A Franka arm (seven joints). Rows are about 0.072 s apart.
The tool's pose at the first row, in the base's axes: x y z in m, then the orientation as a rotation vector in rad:
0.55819 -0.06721 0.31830 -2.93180 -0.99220 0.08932
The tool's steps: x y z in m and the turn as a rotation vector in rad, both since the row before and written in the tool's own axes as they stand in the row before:
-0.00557 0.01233 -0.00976 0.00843 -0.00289 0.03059
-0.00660 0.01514 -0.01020 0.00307 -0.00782 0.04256
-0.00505 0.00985 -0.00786 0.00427 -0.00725 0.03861
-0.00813 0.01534 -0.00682 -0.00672 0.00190 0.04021
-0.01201 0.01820 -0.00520 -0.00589 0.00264 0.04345
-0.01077 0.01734 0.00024 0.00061 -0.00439 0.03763
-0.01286 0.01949 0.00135 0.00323 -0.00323 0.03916
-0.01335 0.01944 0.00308 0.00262 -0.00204 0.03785
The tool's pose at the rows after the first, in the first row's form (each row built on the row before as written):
0.56191 -0.08062 0.32750 -2.94053 -0.94514 0.09861
0.56612 -0.09706 0.33693 -2.96022 -0.88274 0.11325
0.56794 -0.10828 0.34436 -2.97556 -0.82531 0.12733
0.56948 -0.12579 0.35059 -2.99903 -0.76749 0.12358
0.56813 -0.14763 0.35544 -3.02174 -0.70392 0.11905
0.56610 -0.16794 0.35499 -3.03592 -0.64741 0.12702
0.56219 -0.19096 0.35358 -3.04688 -0.58757 0.13397
0.55675 -0.21391 0.35056 -3.05672 -0.52960 0.13885

